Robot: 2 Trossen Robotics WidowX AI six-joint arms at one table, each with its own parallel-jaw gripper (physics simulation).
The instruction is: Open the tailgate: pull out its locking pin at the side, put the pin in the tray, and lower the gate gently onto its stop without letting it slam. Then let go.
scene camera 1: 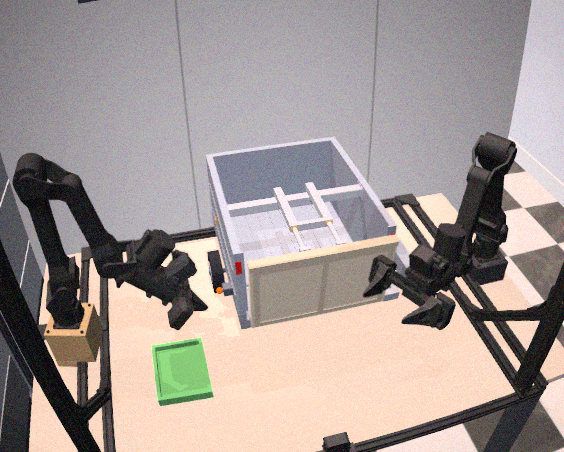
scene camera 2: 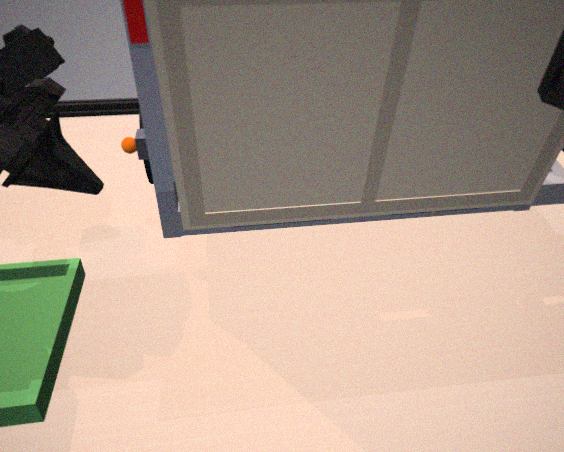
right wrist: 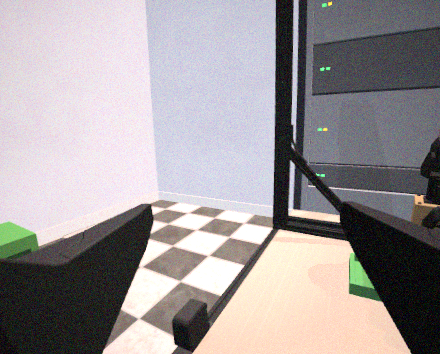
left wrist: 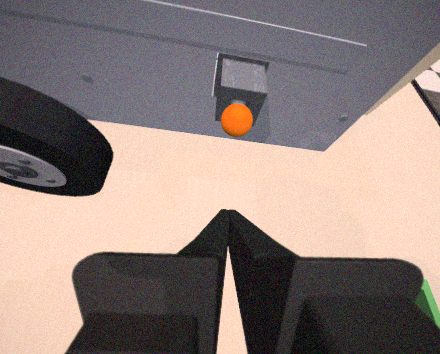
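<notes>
The locking pin's orange knob sticks out of the grey block on the trailer's side. The beige tailgate stands upright across the trailer's end. The green tray lies on the table; no pin shows in it. My left gripper is shut and empty, a short way from the knob, not touching it. My right gripper is open and empty, in front of the gate's right end.
The grey trailer body holds a light inner frame. A black wheel stands beside the pin block. Dark rails edge the table. A green object shows at the right wrist view's left edge.
</notes>
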